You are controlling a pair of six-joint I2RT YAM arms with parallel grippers.
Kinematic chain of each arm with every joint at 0, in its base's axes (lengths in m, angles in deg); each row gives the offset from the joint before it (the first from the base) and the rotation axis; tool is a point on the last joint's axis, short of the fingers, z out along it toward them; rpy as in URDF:
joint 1: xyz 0 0 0.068 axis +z
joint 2: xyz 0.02 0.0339 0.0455 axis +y
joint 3: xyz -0.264 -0.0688 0 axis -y
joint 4: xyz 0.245 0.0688 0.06 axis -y
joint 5: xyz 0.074 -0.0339 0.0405 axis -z
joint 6: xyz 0.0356 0 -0.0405 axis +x
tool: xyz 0 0 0 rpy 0 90 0
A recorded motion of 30 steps. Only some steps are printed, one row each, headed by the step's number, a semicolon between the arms.
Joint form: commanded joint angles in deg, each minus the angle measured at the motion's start. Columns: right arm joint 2, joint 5, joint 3, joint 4, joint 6, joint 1; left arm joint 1, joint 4, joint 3, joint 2, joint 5, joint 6.
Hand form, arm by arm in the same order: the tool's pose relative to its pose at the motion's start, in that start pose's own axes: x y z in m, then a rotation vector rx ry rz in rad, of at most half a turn. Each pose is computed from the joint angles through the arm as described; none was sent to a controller.
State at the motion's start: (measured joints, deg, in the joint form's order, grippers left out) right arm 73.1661 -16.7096 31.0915 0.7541 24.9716 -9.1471; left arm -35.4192 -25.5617 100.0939 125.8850 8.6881 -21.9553
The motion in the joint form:
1: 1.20 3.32 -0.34 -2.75 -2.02 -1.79; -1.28 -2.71 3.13 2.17 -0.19 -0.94
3: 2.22 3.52 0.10 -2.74 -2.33 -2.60; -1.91 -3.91 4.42 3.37 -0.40 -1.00
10: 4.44 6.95 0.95 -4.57 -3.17 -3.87; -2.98 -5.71 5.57 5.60 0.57 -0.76
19: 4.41 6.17 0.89 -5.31 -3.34 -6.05; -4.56 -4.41 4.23 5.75 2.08 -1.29
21: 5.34 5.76 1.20 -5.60 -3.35 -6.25; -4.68 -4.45 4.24 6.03 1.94 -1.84
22: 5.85 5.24 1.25 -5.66 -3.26 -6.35; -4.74 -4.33 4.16 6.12 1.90 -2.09
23: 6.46 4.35 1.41 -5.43 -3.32 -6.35; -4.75 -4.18 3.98 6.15 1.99 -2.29
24: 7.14 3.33 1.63 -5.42 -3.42 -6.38; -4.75 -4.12 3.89 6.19 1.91 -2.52
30: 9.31 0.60 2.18 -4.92 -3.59 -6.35; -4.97 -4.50 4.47 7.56 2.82 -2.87
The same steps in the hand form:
1: 0.0046 -0.0138 0.0018 0.1007 0.0283 0.0050; 0.0016 -0.0099 0.0084 -0.0029 0.0343 -0.0035
3: 0.0025 -0.0176 0.0036 0.1160 0.0296 0.0116; 0.0040 -0.0139 0.0141 -0.0082 0.0543 0.0014
10: 0.0020 -0.0277 0.0076 0.2047 0.0487 0.0240; 0.0141 -0.0185 0.0277 -0.0028 0.1129 0.0128
19: 0.0004 -0.0360 0.0043 0.2185 0.0495 0.0519; 0.0250 -0.0290 0.0338 0.0330 0.1360 0.0238
21: 0.0007 -0.0377 0.0066 0.2192 0.0647 0.0590; 0.0266 -0.0291 0.0358 0.0288 0.1408 0.0153
22: 0.0014 -0.0387 0.0080 0.2149 0.0750 0.0650; 0.0273 -0.0292 0.0367 0.0280 0.1417 0.0117
23: 0.0015 -0.0389 0.0099 0.2015 0.0838 0.0662; 0.0281 -0.0289 0.0374 0.0289 0.1434 0.0081
24: 0.0017 -0.0393 0.0119 0.1876 0.0967 0.0686; 0.0286 -0.0286 0.0379 0.0268 0.1440 0.0040
30: 0.0026 -0.0404 0.0186 0.1489 0.1303 0.0752; 0.0330 -0.0283 0.0460 0.0339 0.1703 -0.0030

